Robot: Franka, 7 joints.
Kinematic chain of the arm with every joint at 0, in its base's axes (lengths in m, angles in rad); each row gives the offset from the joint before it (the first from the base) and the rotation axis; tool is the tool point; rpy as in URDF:
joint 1: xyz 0 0 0.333 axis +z
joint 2: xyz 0 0 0 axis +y
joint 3: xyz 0 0 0.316 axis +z
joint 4: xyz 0.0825 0 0 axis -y
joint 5: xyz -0.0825 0 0.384 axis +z
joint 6: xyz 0 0 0 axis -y
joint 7: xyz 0.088 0 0 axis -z
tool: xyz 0 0 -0.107 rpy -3.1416 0 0
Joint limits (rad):
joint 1: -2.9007..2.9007
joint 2: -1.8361..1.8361
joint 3: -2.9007..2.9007
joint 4: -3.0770..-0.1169
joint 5: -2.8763..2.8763
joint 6: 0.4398..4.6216
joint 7: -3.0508..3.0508
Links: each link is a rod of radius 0.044 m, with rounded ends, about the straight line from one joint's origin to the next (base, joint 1, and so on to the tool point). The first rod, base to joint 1, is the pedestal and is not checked.
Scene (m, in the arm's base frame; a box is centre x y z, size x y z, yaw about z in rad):
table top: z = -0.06
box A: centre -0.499 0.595 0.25 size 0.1 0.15 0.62 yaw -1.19
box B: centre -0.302 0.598 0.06 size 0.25 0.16 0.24 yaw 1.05
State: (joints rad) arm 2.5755 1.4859 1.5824 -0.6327 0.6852 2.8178 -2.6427
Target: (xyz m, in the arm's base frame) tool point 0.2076 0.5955 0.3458
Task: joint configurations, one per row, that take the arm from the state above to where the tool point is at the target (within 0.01 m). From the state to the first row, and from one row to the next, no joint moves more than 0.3 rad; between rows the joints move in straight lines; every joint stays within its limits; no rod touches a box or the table.
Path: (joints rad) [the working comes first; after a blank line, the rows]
Joints at the target: 1.0971 0.5599 0.4142 -1.7803 1.3228 3.7925 -2.6427
Straight joint move there: touches box A.

1: 2.4008 1.3239 1.4887 -0.7660 0.9667 3.0542 -2.5339
2: 2.2262 1.1620 1.3949 -0.8994 1.2481 3.2907 -2.4251
3: 2.0515 1.0000 1.3012 -1.0327 1.5296 3.5271 -2.3164
4: 1.8769 0.8381 1.2075 -1.1661 1.8110 3.7636 -2.2076
5: 1.7022 0.6761 1.1137 -1.2994 2.0925 4.0000 -2.0988
6: 1.5276 0.5142 1.0200 -1.4328 2.3740 4.2365 -1.9900
7: 1.3529 0.3522 0.9263 -1.5661 2.6554 4.4729 -1.8813
8: 1.3018 0.3937 0.8239 -1.6089 2.3889 4.3368 -2.0336
9: 1.2506 0.4353 0.7215 -1.6518 2.1224 4.2008 -2.1858
10: 1.1994 0.4768 0.6191 -1.6946 1.8558 4.0647 -2.3381
11: 1.1483 0.5184 0.5167 -1.7375 1.5893 3.9286 -2.4904
12: 1.0971 0.5599 0.4142 -1.7803 1.3228 3.7925 -2.6427

